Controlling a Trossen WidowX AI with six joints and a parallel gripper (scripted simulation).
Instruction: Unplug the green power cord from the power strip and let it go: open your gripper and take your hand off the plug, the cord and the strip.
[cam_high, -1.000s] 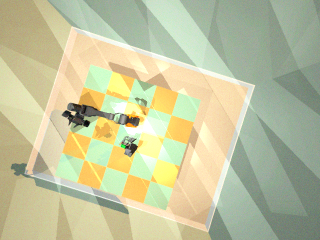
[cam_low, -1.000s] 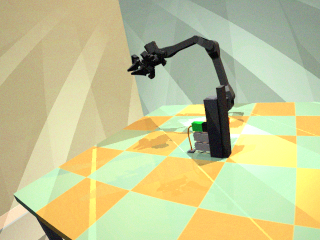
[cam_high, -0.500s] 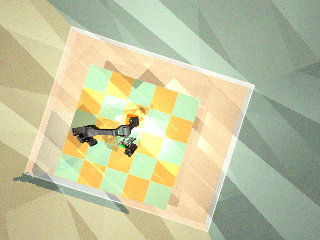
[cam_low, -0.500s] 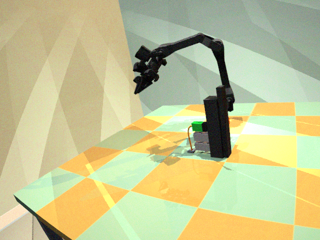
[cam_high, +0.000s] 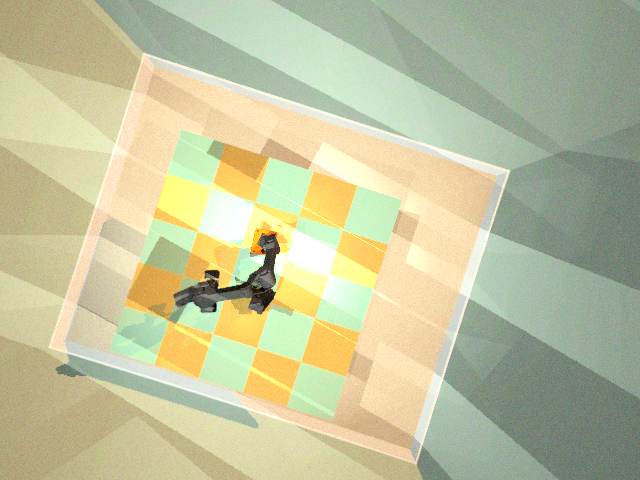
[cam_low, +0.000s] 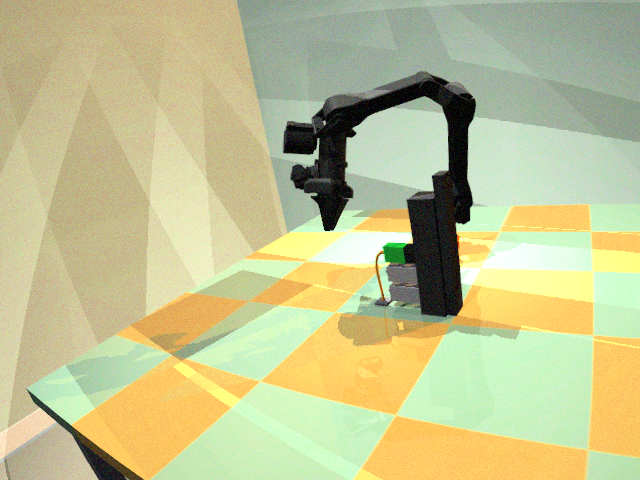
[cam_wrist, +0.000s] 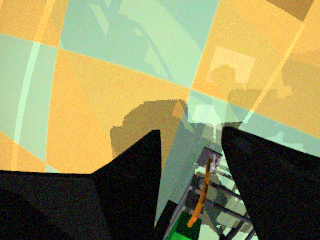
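Now: the green plug 40 mm behind my gripper tip, 150 mm to the left of it and 50 mm below it.
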